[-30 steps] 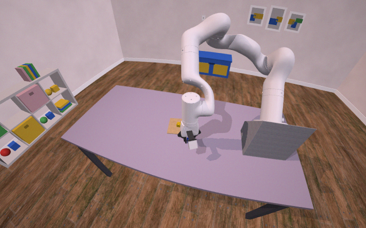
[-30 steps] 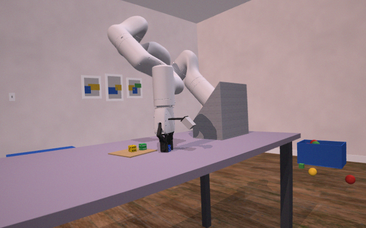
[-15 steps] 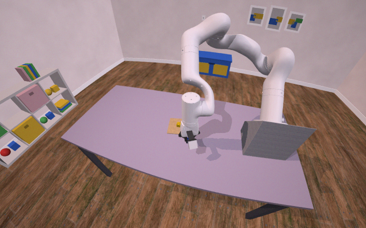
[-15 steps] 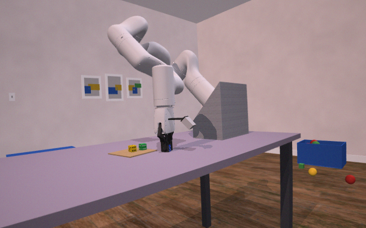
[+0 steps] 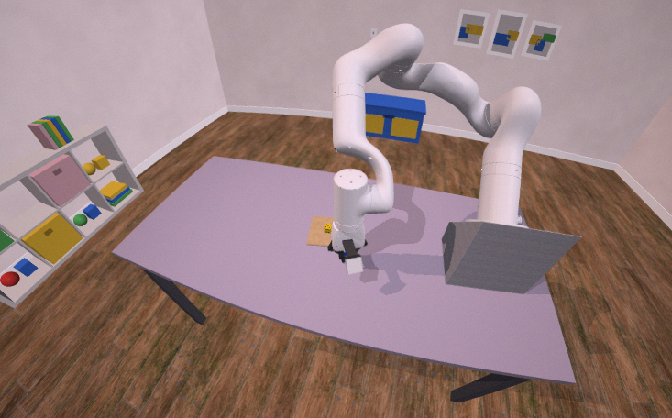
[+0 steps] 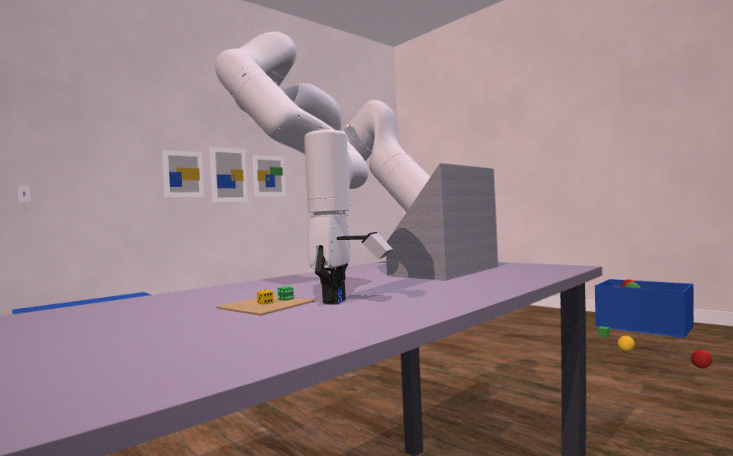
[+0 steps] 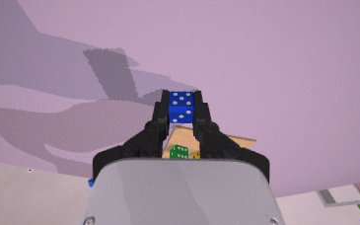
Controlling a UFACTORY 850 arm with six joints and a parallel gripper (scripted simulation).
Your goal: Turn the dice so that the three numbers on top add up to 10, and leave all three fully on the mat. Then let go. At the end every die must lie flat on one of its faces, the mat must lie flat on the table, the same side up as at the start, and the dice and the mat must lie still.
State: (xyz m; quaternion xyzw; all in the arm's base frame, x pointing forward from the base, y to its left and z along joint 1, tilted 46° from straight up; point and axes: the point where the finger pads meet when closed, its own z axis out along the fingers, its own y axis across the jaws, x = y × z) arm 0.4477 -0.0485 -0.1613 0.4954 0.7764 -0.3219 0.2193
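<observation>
Now: the yellow die 9 cm ahead of my hand, 11 cm to the right of it and 1 cm below it. The rest, counted from my hand: blue die: 1 cm below; then tan mat: 9 cm ahead, 11 cm to the right, 2 cm below; then green die: 5 cm ahead, 10 cm to the right, 1 cm below.
</observation>
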